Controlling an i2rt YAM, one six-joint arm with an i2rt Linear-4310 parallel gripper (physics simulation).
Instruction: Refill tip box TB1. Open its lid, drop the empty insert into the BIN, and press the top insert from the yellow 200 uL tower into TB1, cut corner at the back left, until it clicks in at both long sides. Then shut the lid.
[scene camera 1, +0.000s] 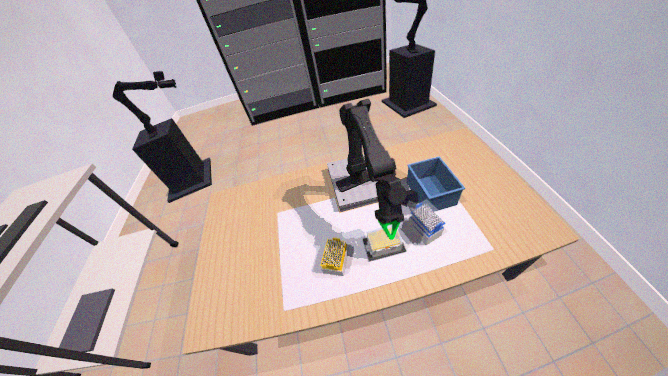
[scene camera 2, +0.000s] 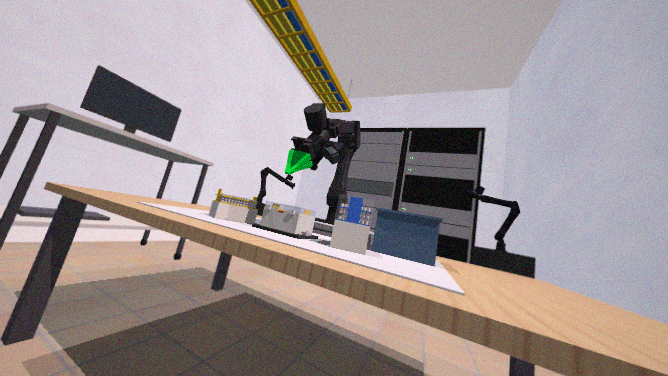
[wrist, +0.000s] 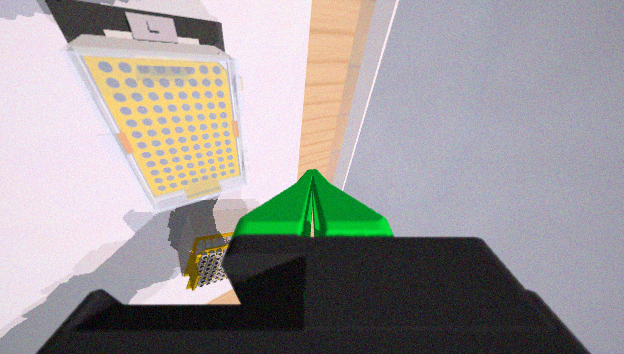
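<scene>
Tip box TB1 (scene camera 1: 385, 243) (scene camera 2: 284, 220) (wrist: 165, 125) is a pale box on a dark base. Its clear lid lies over the top, shut or nearly shut; a small gap cannot be ruled out. A yellow insert with grey-looking holes shows through the lid. My green-fingered gripper (scene camera 1: 391, 236) (scene camera 2: 288, 172) (wrist: 312, 177) is shut and empty, above TB1 and apart from it. The yellow tower (scene camera 1: 334, 254) (scene camera 2: 234, 201) (wrist: 211, 267) stands left of TB1 in scene camera 1, with tips in its top insert. The blue BIN (scene camera 1: 446, 200) (scene camera 2: 406, 237) stands at the back right; no insert shows inside it.
A blue-topped tip tower (scene camera 1: 428, 220) (scene camera 2: 350, 235) stands between TB1 and the BIN. The boxes stand on a white mat (scene camera 1: 300, 290) (scene camera 2: 445, 284) on the wooden table (scene camera 1: 235, 280) (scene camera 2: 500, 305). The arm's base plate (scene camera 1: 357, 201) is behind the mat.
</scene>
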